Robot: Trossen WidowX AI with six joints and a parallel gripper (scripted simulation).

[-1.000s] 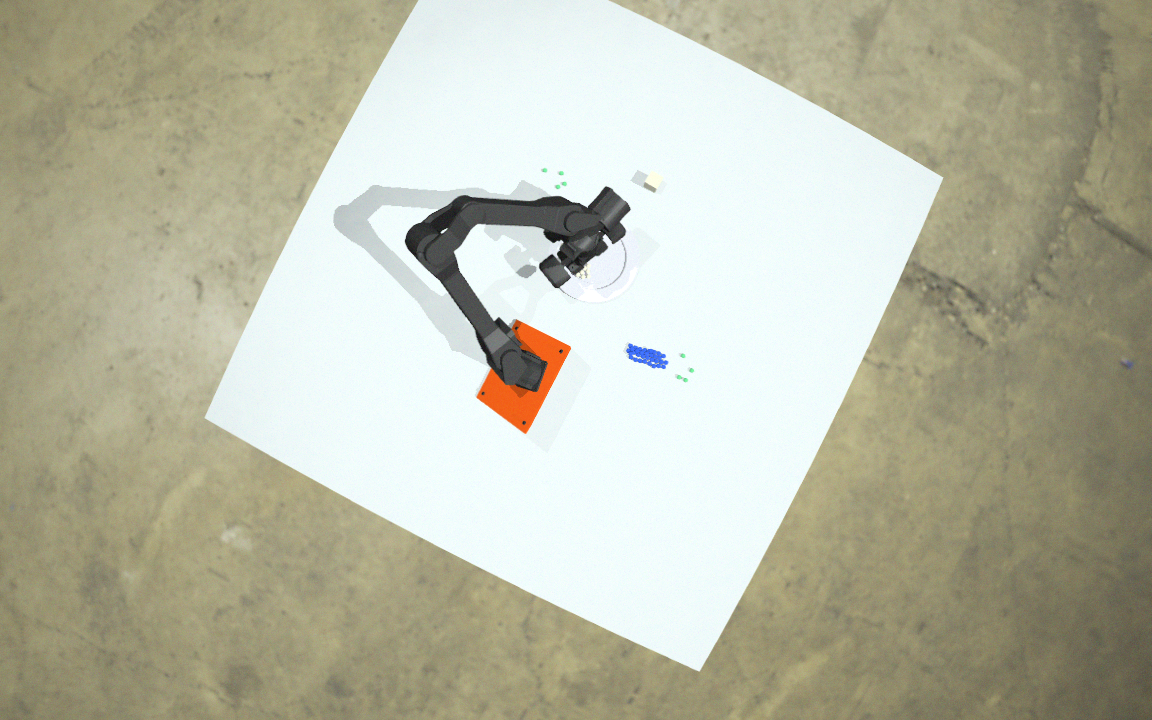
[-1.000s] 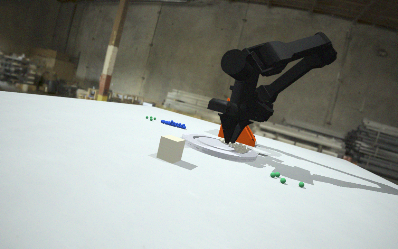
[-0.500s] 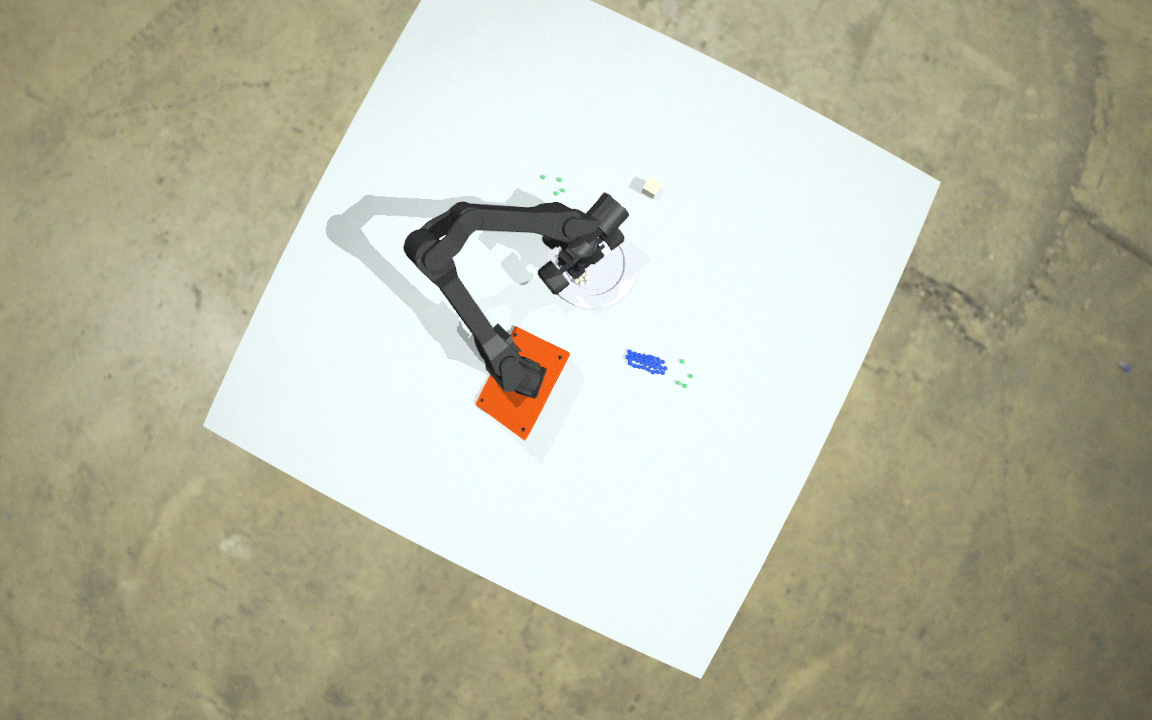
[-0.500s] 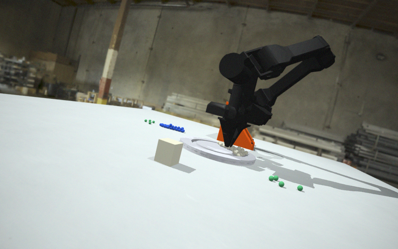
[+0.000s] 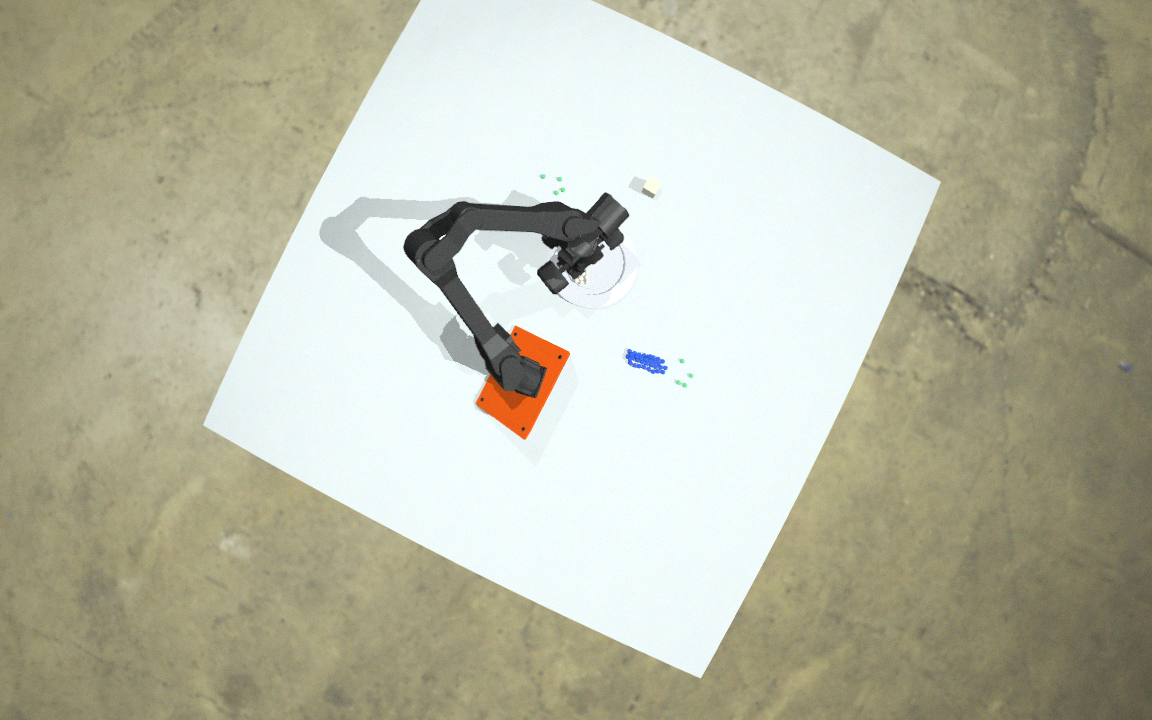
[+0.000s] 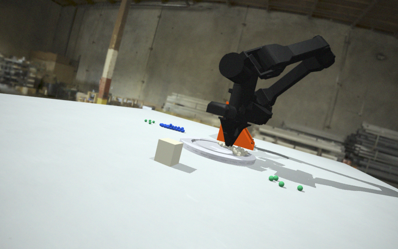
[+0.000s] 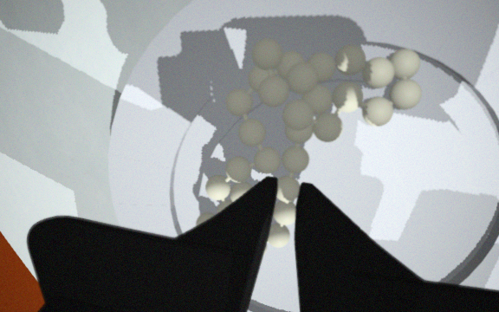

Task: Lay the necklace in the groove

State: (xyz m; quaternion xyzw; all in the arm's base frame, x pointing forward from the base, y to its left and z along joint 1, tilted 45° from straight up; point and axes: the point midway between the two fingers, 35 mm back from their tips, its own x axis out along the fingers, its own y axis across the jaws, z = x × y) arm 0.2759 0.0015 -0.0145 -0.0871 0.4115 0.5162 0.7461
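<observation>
My gripper tip is now 3 cm to the left of the round bead board, 1 cm short of it and 1 cm above it. Round my gripper tip: cream cube (21 cm ahead, 9 cm to the right).
</observation>
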